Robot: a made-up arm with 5 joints.
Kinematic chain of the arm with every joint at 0, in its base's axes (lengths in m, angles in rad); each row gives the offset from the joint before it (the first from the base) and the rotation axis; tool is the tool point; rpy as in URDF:
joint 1: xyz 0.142 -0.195 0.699 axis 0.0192 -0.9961 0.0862
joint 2: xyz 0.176 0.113 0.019 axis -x
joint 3: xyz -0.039 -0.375 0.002 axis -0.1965 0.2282 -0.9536
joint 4: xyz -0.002 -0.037 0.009 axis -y
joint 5: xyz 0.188 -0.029 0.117 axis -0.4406 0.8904 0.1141
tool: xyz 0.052 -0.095 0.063 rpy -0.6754 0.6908 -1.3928
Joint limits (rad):
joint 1: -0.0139..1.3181
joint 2: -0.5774..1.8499
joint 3: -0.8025..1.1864
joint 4: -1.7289..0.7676
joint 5: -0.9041..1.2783
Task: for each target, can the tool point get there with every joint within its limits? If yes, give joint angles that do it. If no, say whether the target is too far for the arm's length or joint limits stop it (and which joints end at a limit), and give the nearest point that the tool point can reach.
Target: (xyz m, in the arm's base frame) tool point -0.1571 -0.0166 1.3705
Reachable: yes | joints 0.9447 1.4910 0.4068 -0.0610 1.0139
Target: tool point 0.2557 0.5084 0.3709
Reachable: no: joint limits stop it (at a limit: joint 1, joint 2, joint 3, joint 5) | nearest point 0.5012 0.2847 0.9878 | short by 0.701 m
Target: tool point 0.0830 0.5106 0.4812
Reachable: no: joint limits stop it (at a limit: joint 1, joint 2, joint 3, joint 4) | nearest point -0.2487 0.3187 0.8520 | short by 0.533 m
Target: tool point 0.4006 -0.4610 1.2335
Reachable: yes | joints 0.3114 0.9725 0.0742 -0.9754 -0.0658
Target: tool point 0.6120 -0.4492 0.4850
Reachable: yes | joints 0.2820 -0.3268 -0.1811 -1.3674 0.4552
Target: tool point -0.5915 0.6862 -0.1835
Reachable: no: too far | nearest point -0.2581 0.2969 0.8392 | short by 1.144 m
